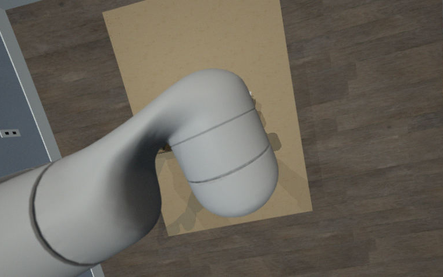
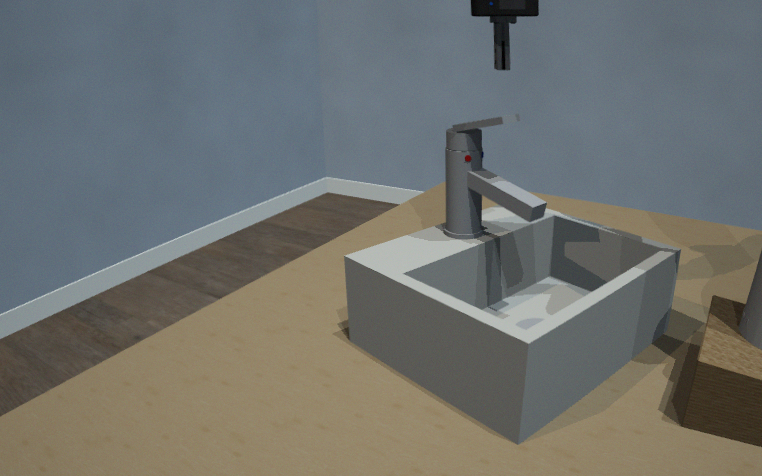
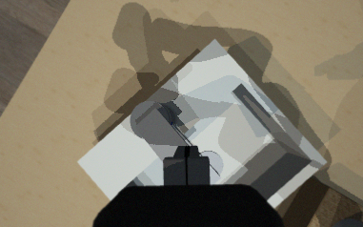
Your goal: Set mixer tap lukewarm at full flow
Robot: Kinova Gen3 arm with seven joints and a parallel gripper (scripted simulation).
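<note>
My hand is 20 mm short of the flat lever, 10 mm to the right of it and 80 mm above it. Round my hand: grey square sink 60 mm behind, 40 mm to the left, 320 mm below; grey mixer tap 40 mm ahead, 130 mm below.
</note>
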